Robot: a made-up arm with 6 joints. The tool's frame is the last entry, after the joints.
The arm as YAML. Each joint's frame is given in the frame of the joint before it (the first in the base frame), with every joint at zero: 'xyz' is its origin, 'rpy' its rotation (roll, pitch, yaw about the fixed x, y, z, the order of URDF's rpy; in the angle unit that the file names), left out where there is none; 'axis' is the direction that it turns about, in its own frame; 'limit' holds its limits. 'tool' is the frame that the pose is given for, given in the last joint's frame.
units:
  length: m
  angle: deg
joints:
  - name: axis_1
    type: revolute
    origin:
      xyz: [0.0, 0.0, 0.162]
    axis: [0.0, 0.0, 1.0]
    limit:
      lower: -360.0
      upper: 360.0
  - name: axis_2
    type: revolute
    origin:
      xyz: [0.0, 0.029, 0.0]
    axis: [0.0, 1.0, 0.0]
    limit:
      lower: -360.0
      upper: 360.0
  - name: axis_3
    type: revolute
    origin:
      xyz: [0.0, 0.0, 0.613]
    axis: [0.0, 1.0, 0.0]
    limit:
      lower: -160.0
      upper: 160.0
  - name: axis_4
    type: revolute
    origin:
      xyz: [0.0, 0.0, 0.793]
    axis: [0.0, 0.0, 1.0]
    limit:
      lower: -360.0
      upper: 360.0
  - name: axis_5
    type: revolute
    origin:
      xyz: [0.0, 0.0, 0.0]
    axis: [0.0, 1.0, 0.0]
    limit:
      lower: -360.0
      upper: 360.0
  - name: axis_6
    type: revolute
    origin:
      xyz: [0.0, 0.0, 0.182]
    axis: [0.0, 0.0, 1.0]
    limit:
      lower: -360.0
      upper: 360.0
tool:
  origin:
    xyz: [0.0, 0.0, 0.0]
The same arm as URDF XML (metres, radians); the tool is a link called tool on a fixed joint. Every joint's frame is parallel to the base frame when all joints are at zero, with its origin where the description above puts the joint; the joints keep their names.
<robot name="arm">
  <link name="base"/>
  <link name="link1"/>
  <link name="link2"/>
  <link name="link3"/>
  <link name="link4"/>
  <link name="link5"/>
  <link name="link6"/>
  <link name="tool"/>
  <joint name="axis_1" type="revolute">
    <parent link="base"/>
    <child link="link1"/>
    <origin xyz="0 0 0.162"/>
    <axis xyz="0 0 1"/>
    <limit lower="-6.2832" upper="6.2832"/>
  </joint>
  <joint name="axis_2" type="revolute">
    <parent link="link1"/>
    <child link="link2"/>
    <origin xyz="0 0.029 0"/>
    <axis xyz="0 1 0"/>
    <limit lower="-6.2832" upper="6.2832"/>
  </joint>
  <joint name="axis_3" type="revolute">
    <parent link="link2"/>
    <child link="link3"/>
    <origin xyz="0 0 0.613"/>
    <axis xyz="0 1 0"/>
    <limit lower="-2.7925" upper="2.7925"/>
  </joint>
  <joint name="axis_4" type="revolute">
    <parent link="link3"/>
    <child link="link4"/>
    <origin xyz="0 0 0.793"/>
    <axis xyz="0 0 1"/>
    <limit lower="-6.2832" upper="6.2832"/>
  </joint>
  <joint name="axis_5" type="revolute">
    <parent link="link4"/>
    <child link="link5"/>
    <origin xyz="0 0 0"/>
    <axis xyz="0 1 0"/>
    <limit lower="-6.2832" upper="6.2832"/>
  </joint>
  <joint name="axis_6" type="revolute">
    <parent link="link5"/>
    <child link="link6"/>
    <origin xyz="0 0 0.182"/>
    <axis xyz="0 0 1"/>
    <limit lower="-6.2832" upper="6.2832"/>
  </joint>
  <joint name="tool_fixed" type="fixed">
    <parent link="link6"/>
    <child link="tool"/>
    <origin xyz="0 0 0"/>
  </joint>
</robot>

